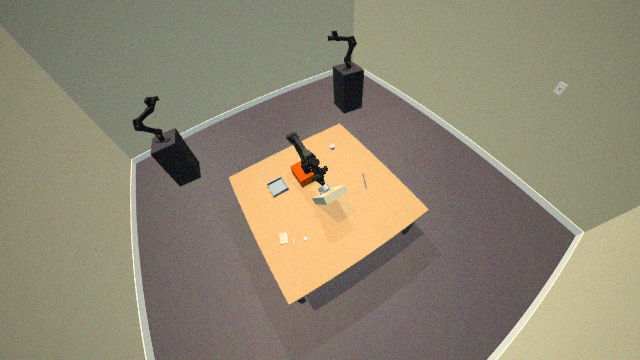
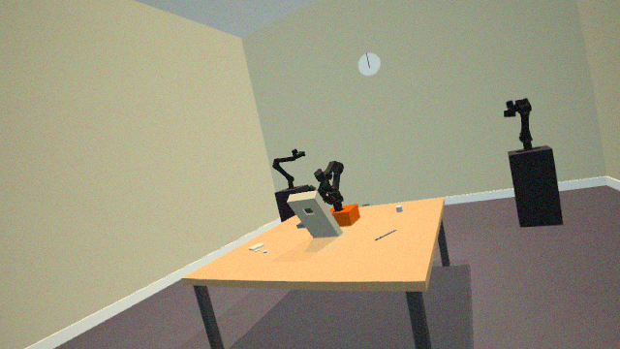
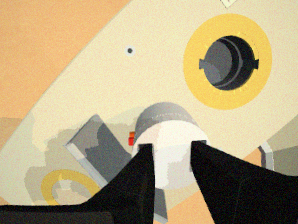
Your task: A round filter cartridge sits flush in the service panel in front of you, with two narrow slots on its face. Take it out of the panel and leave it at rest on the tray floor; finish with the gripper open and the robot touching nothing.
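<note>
Now: the round filter cartridge 10 mm ahead of my gripper tip and 10 mm below it. Also, from my gripper tip: pin (220 mm ahead, 370 mm to the right, 200 mm below); blue-grey tray (310 mm behind, 320 mm to the right, 200 mm below); grey service panel (50 mm ahead, 50 mm below).
</note>
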